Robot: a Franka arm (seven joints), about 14 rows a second.
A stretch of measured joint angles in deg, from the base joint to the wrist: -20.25, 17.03, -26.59, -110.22, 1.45, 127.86, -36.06; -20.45, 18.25, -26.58, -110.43, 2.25, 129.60, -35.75; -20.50, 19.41, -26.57, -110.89, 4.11, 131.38, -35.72; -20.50, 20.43, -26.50, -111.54, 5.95, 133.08, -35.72; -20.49, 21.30, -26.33, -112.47, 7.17, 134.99, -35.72; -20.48, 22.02, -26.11, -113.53, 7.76, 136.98, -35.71; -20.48, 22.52, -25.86, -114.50, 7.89, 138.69, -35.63; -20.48, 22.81, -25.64, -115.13, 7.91, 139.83, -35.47; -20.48, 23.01, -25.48, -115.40, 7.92, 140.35, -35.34; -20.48, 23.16, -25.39, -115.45, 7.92, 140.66, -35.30
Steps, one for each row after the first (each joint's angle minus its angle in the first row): -0.20, 1.22, 0.01, -0.21, 0.80, 1.74, 0.31; -0.25, 2.38, 0.02, -0.67, 2.66, 3.52, 0.34; -0.25, 3.40, 0.09, -1.32, 4.50, 5.22, 0.34; -0.24, 4.27, 0.26, -2.25, 5.72, 7.13, 0.34; -0.23, 4.99, 0.48, -3.31, 6.31, 9.12, 0.35; -0.23, 5.49, 0.73, -4.28, 6.44, 10.83, 0.43; -0.23, 5.78, 0.95, -4.91, 6.46, 11.97, 0.59; -0.23, 5.98, 1.11, -5.18, 6.47, 12.49, 0.72; -0.23, 6.13, 1.20, -5.23, 6.47, 12.80, 0.76
